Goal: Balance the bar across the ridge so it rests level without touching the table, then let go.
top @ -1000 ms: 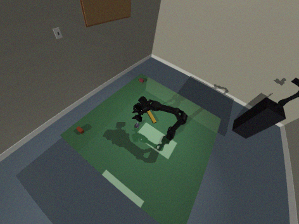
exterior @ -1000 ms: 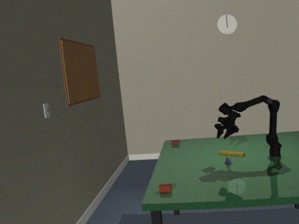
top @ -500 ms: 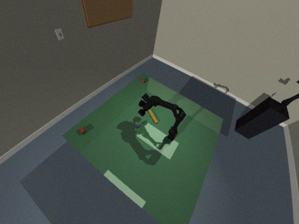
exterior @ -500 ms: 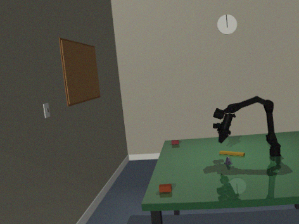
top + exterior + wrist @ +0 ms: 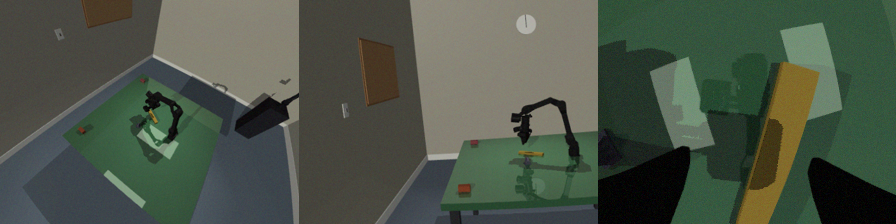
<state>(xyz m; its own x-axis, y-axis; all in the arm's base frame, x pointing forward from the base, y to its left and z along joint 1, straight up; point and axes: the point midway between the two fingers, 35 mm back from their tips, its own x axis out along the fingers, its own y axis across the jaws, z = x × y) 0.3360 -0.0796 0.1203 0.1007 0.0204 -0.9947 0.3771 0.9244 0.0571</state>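
Right now the yellow bar is 8 cm below my gripper tip, 5 cm behind it and 1 cm to the right of it.
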